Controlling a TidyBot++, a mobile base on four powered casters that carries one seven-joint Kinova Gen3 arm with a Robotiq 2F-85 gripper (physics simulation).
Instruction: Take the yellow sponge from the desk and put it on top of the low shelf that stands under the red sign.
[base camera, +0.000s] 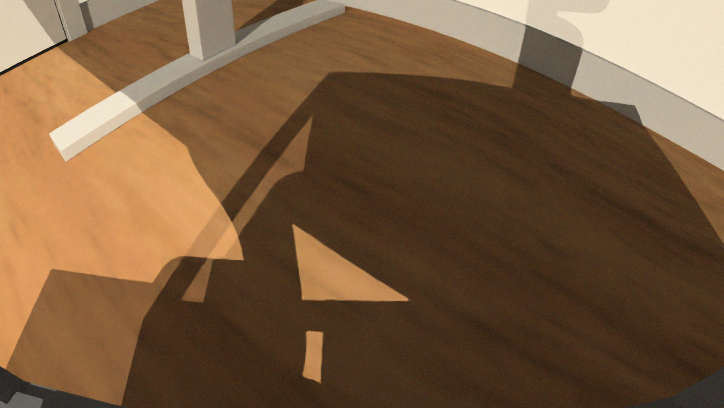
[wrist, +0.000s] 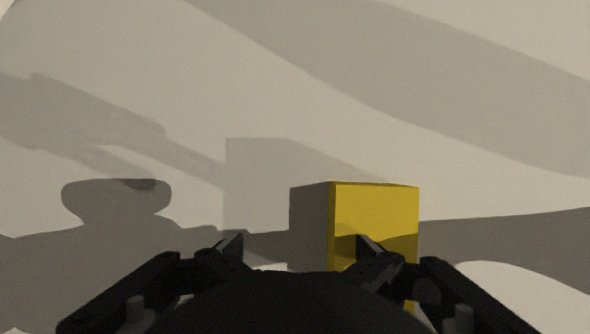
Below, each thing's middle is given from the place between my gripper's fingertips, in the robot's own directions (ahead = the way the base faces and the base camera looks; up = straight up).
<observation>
My gripper is now 60 mm past the yellow sponge (wrist: 387, 213) and 20 mm above it.
</observation>
